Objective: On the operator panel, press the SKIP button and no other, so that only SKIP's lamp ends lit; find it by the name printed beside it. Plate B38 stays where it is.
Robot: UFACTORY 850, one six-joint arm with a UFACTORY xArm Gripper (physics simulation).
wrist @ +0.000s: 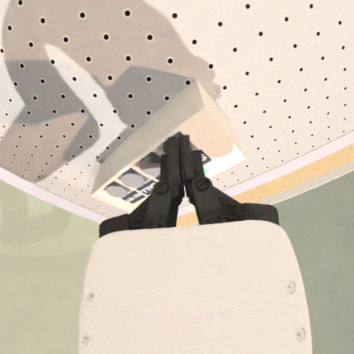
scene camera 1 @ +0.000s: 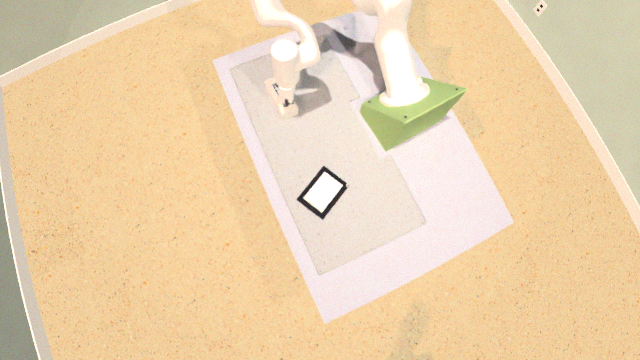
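Note:
The cream operator panel (scene camera 1: 289,110) (wrist: 215,131) sits at the pegboard's far end. In the wrist view its round grey buttons stand in a row beside dark name labels; one label reads CALL (wrist: 145,191). The label starting with S (wrist: 203,157) is partly hidden by the fingers. A small green lamp (wrist: 205,171) glows beside that label. My gripper (scene camera 1: 286,103) (wrist: 181,148) is shut and empty, its tips over the button (wrist: 169,146) at the S label's end of the row; contact is hard to see. A black-edged white plate (scene camera 1: 324,192) lies flat; no marking is readable.
The grey pegboard (scene camera 1: 360,200) lies on a pale lilac sheet (scene camera 1: 465,200). The green arm base (scene camera 1: 417,125) stands beside the pegboard. The arm's shadow falls over the pegboard around the panel. A pale raised border (scene camera 1: 565,95) runs around the tan table.

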